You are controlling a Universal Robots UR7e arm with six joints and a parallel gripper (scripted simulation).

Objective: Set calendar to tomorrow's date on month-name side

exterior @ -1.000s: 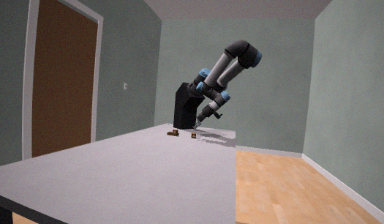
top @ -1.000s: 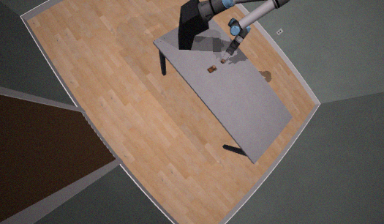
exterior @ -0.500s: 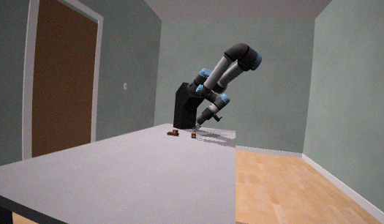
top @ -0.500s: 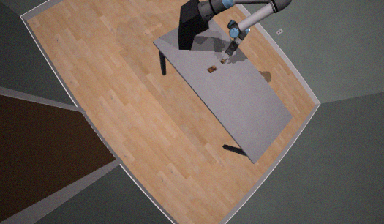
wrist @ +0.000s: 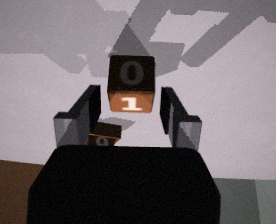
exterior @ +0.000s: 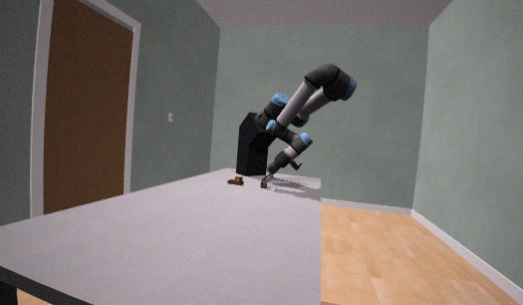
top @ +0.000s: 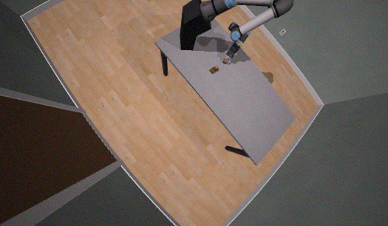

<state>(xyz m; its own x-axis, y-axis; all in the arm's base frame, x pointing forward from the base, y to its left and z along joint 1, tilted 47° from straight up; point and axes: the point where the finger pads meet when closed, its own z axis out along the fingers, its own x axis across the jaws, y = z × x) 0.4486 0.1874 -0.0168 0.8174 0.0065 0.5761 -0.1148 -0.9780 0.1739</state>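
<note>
Right now my hand is 10 mm to the left of the brown wooden cube and 20 mm above it. From my hand the other things lie so: calendar tray (10 mm ahead, 170 mm to the right, 30 mm below).
</note>
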